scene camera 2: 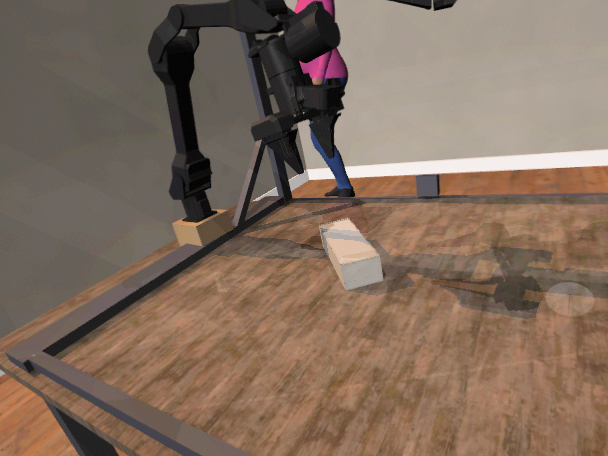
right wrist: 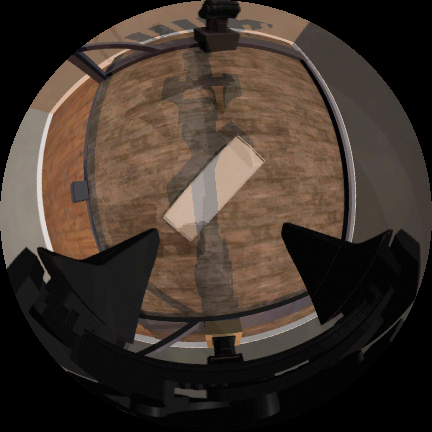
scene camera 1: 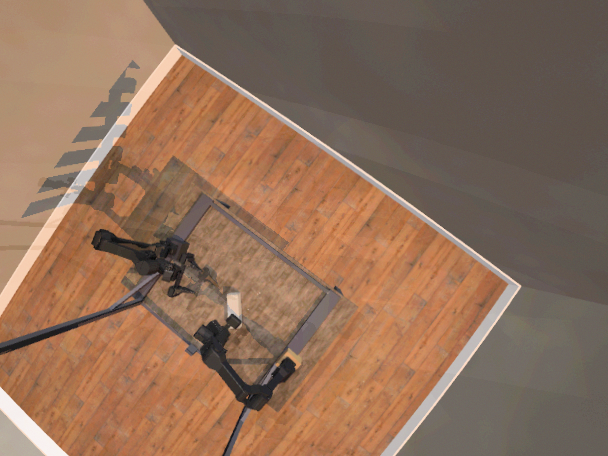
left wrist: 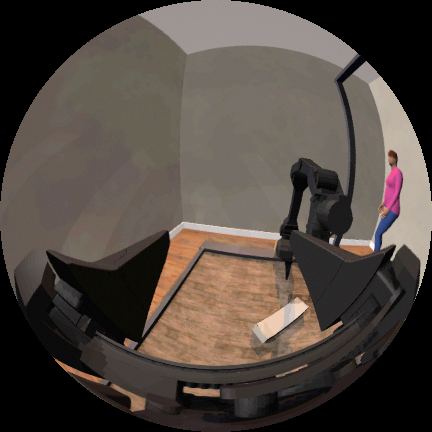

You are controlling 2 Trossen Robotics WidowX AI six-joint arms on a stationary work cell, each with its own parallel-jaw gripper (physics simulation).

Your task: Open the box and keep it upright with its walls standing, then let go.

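Pixels of known places: left gripper, fingertip midpoint: (scene camera 1: 198, 282) (left wrist: 232, 236); right gripper, fingertip midpoint: (scene camera 2: 317, 165) (right wrist: 222, 232) (scene camera 1: 227, 324) (left wrist: 301, 280); left arm's base, origin of the base link: (right wrist: 215, 29) (scene camera 1: 171, 248); right arm's base, origin of the base link: (scene camera 2: 200, 216) (right wrist: 223, 340) (scene camera 1: 288, 364).
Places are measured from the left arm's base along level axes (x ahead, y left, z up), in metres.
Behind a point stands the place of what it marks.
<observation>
The box (scene camera 1: 233, 302) @[z -0.033, x 0.433, y -0.153 m] (scene camera 2: 352, 247) @[z -0.033, x 0.430, y -0.163 m] (left wrist: 281, 321) @[z -0.033, x 0.431, y -0.185 m] (right wrist: 215, 187) @[z -0.033, x 0.451, y -0.199 m] is long, narrow and cream-white. It lies flat on the table and looks closed, with no wall or flap standing up. My right gripper (scene camera 2: 316, 165) @[z 0.105, x 0.477, y -0.212 m] (right wrist: 222, 232) @[z 0.105, x 0.477, y -0.212 m] is open and empty. It hangs above the table near one end of the box, not touching it, fingers pointing down. My left gripper (scene camera 1: 197, 281) @[z 0.317, x 0.351, y 0.000 m] (left wrist: 232, 236) @[z 0.317, x 0.351, y 0.000 m] is open and empty, raised over the table at the upper left of the box in scene camera 1. In scene camera 2 part of it shows at the top edge. The box's underside is hidden.
A dark metal frame (scene camera 1: 316, 320) @[z -0.059, x 0.897, y -0.082 m] (scene camera 2: 125, 285) @[z -0.059, x 0.894, y -0.115 m] runs around the wooden table top (scene camera 2: 300, 360) @[z -0.079, x 0.473, y 0.055 m]. The right arm stands on a tan block (scene camera 2: 200, 232) @[z -0.026, x 0.804, y -0.285 m] at the frame. Slanted struts rise from the frame. A person in pink (scene camera 2: 332, 67) (left wrist: 394, 190) stands beyond the table.
</observation>
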